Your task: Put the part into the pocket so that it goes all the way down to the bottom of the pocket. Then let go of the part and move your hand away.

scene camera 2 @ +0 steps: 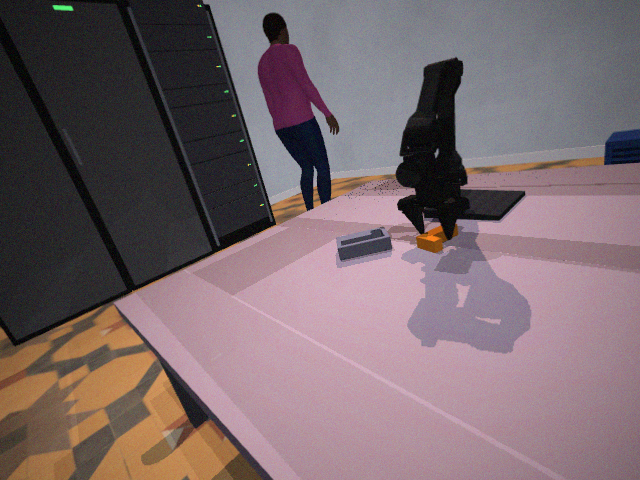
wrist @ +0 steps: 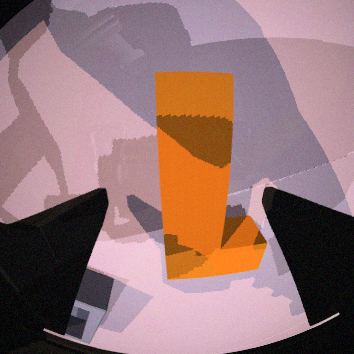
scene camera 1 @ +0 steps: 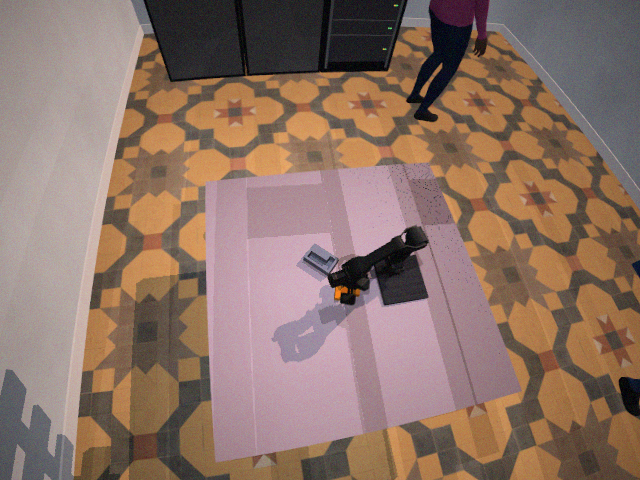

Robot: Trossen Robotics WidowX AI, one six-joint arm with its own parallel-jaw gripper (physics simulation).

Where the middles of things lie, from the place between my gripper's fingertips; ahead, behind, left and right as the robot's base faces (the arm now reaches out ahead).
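Labels:
My hand is right at the orange L-shaped block (wrist: 194,109), and going by their middles, the orange L-shaped block is the nearest to my hand of the things named here. There's also a grey pocket block (scene camera 2: 375,240), and that's 18 cm to the right of my hand and 5 cm ahead of it.

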